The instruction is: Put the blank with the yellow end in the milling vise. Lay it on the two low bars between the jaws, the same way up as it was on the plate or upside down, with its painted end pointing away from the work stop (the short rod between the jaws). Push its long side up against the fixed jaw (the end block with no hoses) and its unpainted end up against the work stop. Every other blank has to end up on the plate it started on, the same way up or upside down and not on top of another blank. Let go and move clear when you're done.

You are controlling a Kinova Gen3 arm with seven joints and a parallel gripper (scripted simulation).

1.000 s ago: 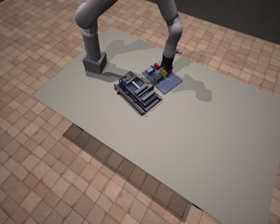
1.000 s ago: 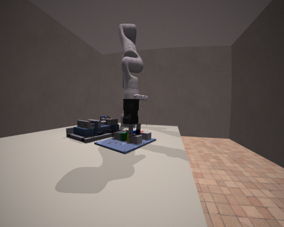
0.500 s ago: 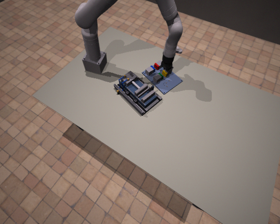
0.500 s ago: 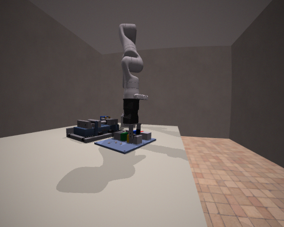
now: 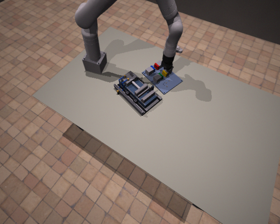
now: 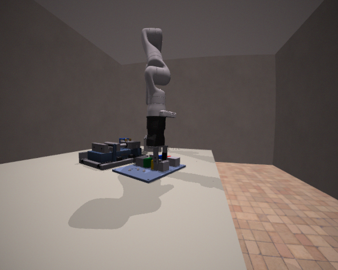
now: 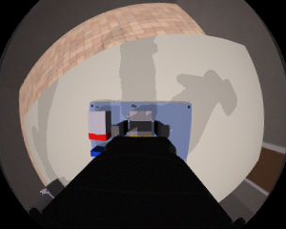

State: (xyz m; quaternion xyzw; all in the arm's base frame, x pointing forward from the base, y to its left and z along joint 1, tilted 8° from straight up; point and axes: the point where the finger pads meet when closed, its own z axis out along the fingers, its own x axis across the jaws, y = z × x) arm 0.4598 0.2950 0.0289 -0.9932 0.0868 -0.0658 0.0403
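My hand is 30 mm above the yellow-ended blank. The rest, counted from my hand: green-ended blank (90 mm to the right, 30 mm below, 20 mm behind); then red-ended blank (90 mm behind, 30 mm below, 10 mm to the left); then blue plate (50 mm to the right, 50 mm below, 10 mm behind).
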